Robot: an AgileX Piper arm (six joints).
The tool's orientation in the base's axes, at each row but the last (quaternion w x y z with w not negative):
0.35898, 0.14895, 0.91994, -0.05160
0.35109, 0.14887, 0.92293, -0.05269
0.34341, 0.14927, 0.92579, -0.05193
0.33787, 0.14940, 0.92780, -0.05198
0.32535, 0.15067, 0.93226, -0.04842
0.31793, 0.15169, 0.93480, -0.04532
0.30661, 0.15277, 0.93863, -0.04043
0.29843, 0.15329, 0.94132, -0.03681
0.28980, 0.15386, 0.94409, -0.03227
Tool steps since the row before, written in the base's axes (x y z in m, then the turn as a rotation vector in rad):
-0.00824, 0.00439, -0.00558, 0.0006, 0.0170, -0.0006
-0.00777, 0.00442, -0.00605, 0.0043, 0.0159, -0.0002
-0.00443, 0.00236, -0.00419, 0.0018, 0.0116, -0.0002
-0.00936, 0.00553, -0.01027, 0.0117, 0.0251, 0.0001
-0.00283, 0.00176, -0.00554, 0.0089, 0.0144, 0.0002
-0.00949, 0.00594, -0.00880, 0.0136, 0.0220, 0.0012
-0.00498, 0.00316, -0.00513, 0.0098, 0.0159, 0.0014
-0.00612, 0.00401, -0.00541, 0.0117, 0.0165, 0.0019
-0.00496, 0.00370, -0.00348, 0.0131, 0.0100, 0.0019
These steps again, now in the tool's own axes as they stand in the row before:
0.01056, 0.00154, -0.00209, 0.0040, 0.0163, -0.0026
0.01058, 0.00173, -0.00128, 0.0009, 0.0164, -0.0003
0.00649, 0.00083, -0.00004, 0.0016, 0.0116, -0.0010
0.01474, 0.00228, 0.00106, -0.0025, 0.0275, 0.0021
0.00598, 0.00074, 0.00233, -0.0031, 0.0165, 0.0024
0.01400, 0.00257, 0.00040, -0.0053, 0.0252, 0.0030
0.00766, 0.00136, 0.00081, -0.0042, 0.0182, 0.0017
0.00891, 0.00179, 0.00042, -0.0058, 0.0194, 0.0022
0.00684, 0.00189, -0.00033, -0.0086, 0.0136, 0.0040

